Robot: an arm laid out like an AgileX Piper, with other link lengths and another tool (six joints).
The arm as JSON. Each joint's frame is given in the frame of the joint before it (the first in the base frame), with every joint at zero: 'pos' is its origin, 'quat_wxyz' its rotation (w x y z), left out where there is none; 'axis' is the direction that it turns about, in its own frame. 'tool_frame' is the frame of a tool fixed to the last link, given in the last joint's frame.
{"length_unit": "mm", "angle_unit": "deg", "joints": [
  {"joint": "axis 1", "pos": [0.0, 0.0, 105.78], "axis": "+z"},
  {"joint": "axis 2", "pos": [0.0, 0.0, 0.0], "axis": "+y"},
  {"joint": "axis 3", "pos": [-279.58, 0.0, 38.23], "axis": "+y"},
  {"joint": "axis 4", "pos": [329.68, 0.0, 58.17], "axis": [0.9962, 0.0, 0.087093]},
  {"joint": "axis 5", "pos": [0.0, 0.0, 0.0], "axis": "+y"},
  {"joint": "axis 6", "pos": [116.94, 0.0, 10.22], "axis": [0.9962, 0.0, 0.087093]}
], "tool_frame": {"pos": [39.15, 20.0, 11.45], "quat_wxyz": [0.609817, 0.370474, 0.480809, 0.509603]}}
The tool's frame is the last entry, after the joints.
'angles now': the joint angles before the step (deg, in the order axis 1, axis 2, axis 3, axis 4, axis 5, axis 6). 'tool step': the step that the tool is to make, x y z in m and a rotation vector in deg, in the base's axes. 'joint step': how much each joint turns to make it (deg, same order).
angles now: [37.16 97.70 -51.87 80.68 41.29 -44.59]
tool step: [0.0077 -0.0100 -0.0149 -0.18 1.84 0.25]
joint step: [-2.33 2.38 0.00 0.26 2.39 -1.75]
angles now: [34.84 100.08 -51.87 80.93 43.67 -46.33]
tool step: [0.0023 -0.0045 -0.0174 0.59 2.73 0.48]
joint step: [-1.34 3.10 0.01 1.72 2.52 -2.20]
